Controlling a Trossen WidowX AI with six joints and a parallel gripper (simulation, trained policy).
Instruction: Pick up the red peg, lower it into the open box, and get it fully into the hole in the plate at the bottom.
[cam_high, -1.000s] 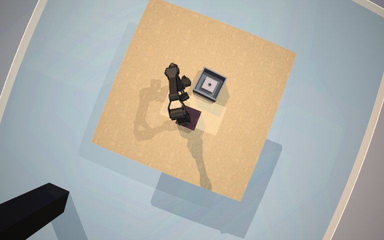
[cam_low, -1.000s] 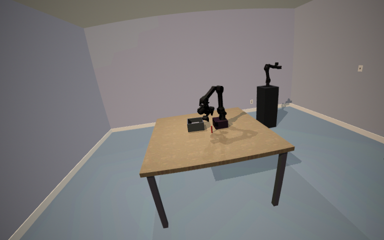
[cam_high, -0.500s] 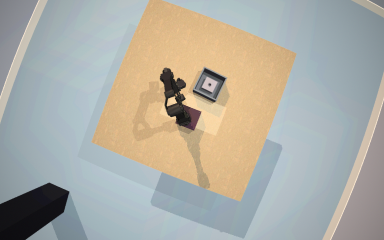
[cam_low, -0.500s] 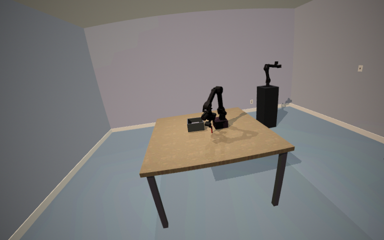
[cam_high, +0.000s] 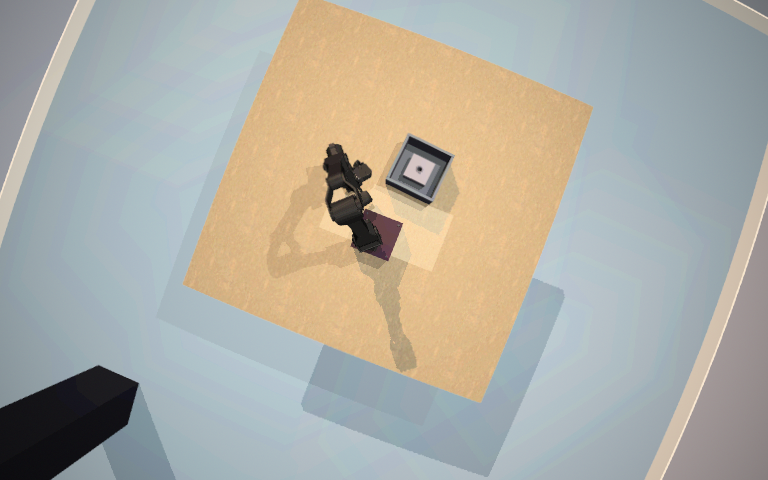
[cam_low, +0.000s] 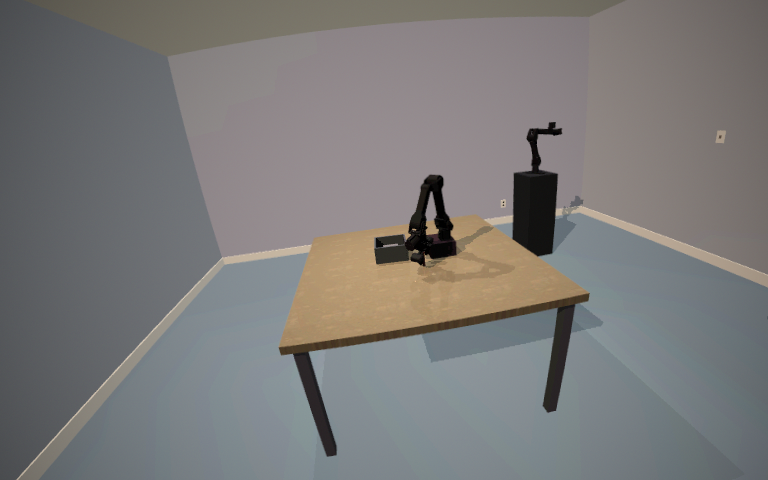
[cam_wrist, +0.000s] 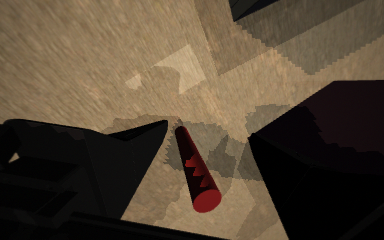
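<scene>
The red peg is 10 mm ahead of my gripper tip, 20 mm to the left of it and 20 mm above it. Round my gripper tip: plate 150 mm ahead, 180 mm to the right, 20 mm above; grey box 150 mm ahead, 180 mm to the right.
</scene>
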